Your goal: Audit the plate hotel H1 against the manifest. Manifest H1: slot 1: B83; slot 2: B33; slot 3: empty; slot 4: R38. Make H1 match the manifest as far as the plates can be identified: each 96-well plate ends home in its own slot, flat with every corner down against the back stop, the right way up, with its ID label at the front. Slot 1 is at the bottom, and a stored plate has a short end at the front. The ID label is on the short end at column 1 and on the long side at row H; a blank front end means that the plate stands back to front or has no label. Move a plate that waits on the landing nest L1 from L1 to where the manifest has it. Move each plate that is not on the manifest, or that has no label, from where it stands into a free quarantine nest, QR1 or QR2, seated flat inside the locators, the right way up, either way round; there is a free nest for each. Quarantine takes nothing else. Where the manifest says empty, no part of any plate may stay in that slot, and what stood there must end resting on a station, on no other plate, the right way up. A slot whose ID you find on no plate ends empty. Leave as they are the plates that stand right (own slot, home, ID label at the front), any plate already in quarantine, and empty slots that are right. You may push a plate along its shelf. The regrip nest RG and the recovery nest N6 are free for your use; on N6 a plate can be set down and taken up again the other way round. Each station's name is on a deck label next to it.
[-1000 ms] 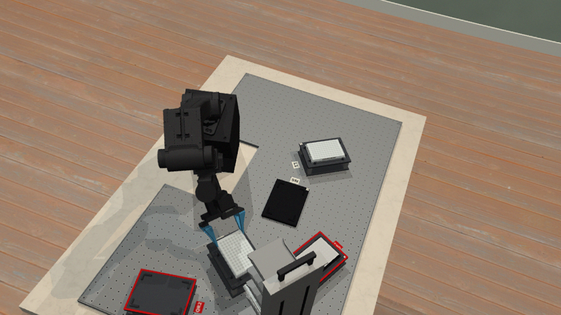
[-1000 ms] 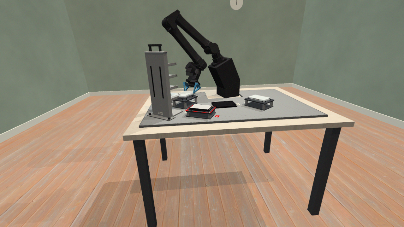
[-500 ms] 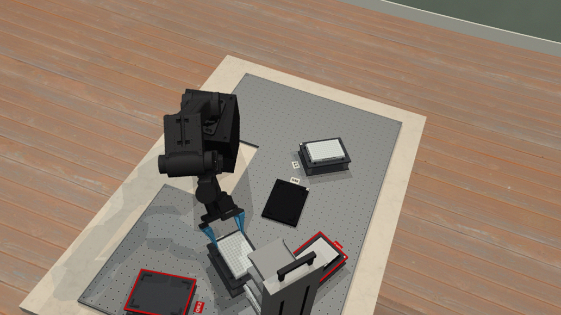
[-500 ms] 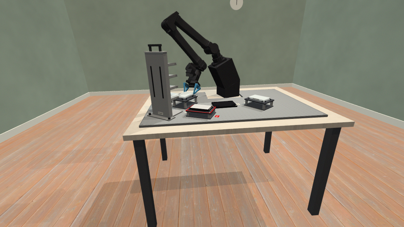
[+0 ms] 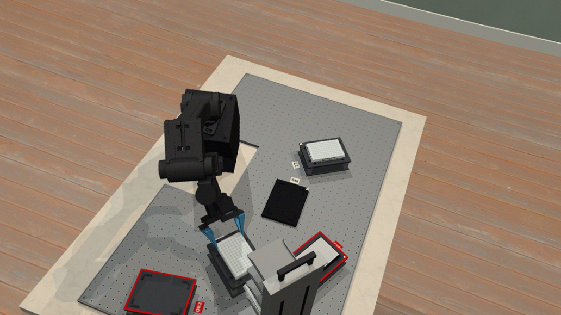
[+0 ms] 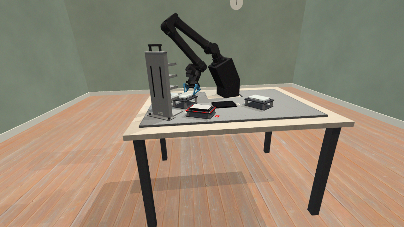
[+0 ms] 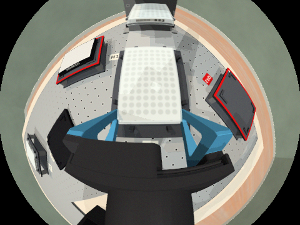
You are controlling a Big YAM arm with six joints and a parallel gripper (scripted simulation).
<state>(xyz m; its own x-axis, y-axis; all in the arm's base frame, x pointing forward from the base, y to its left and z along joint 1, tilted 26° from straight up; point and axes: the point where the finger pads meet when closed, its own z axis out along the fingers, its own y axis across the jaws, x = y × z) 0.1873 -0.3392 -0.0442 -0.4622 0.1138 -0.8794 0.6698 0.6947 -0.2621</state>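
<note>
Right now the regrip nest RG is 40 mm to the right of my hand, 40 mm ahead of it and 20 mm below it. Round my hand: red-edged quarantine nest QR1: 260 mm ahead, 40 mm to the left, 40 mm below; H1 deck label: 190 mm ahead, 80 mm below, 50 mm to the right; red-edged quarantine nest QR2: 200 mm to the right, 130 mm behind, 40 mm below.
</note>
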